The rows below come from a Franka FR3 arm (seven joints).
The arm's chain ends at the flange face. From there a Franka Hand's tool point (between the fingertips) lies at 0.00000 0.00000 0.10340 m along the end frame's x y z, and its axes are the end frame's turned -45 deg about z.
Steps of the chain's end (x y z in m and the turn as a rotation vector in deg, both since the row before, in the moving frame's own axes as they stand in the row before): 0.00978 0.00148 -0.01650 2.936 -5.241 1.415; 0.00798 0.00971 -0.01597 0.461 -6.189 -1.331; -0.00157 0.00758 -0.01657 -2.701 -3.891 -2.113; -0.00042 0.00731 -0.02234 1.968 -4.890 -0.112; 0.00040 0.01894 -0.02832 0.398 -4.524 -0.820; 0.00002 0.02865 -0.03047 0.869 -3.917 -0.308; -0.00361 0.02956 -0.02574 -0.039 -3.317 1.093
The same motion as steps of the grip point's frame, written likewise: 0.00306 -0.00249 -0.01707 5.782 -1.630 1.415; -0.00862 0.00412 -0.01658 4.702 -4.050 -1.331; -0.01490 0.00289 -0.01692 0.841 -4.661 -2.113; -0.00920 -0.00386 -0.02278 4.849 -2.066 -0.112; -0.01841 0.00744 -0.02864 3.480 -2.918 -0.820; -0.02415 0.01418 -0.03072 3.384 -2.155 -0.308; -0.02769 0.01413 -0.02591 2.318 -2.373 1.093
